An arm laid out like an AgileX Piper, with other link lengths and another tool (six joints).
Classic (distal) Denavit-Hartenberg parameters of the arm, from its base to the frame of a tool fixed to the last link. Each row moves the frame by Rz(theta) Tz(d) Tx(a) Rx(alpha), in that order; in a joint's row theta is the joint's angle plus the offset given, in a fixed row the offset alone. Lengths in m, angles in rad.
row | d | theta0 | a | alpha
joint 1 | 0.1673 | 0 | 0 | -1.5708
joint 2 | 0 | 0.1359 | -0.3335 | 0
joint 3 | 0 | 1.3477 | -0.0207 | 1.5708
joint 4 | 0.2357 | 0 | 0 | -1.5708
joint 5 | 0 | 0 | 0 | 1.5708
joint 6 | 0.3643 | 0.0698 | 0.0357 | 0.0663
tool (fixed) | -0.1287 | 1.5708 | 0 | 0
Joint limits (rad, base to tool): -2.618..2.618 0..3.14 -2.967..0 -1.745..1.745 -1.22..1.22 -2.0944..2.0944
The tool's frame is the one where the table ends.
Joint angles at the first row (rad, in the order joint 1, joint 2, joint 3, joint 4, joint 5, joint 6):
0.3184 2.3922 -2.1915 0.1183 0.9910 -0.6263
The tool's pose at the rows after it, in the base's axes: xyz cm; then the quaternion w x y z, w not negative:
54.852 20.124 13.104 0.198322 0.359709 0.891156 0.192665
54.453 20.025 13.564 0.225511 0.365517 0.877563 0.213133
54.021 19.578 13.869 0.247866 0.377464 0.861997 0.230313
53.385 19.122 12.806 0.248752 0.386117 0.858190 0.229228
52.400 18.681 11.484 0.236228 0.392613 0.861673 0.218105
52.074 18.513 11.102 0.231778 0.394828 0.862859 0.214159
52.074 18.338 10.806 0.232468 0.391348 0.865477 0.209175
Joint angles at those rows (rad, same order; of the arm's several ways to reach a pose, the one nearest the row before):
0.3298 2.3308 -2.0579 0.1187 0.8588 -0.6143
0.3344 2.2544 -1.8897 0.1198 0.6944 -0.6050
0.3334 2.1939 -1.7515 0.1187 0.5550 -0.5830
0.3315 2.1800 -1.6767 0.1164 0.4929 -0.5690
0.3296 2.1800 -1.6351 0.1164 0.4864 -0.5619
0.3284 2.1800 -1.6238 0.1164 0.4875 -0.5597
0.3284 2.1851 -1.6239 0.1046 0.4887 -0.5597

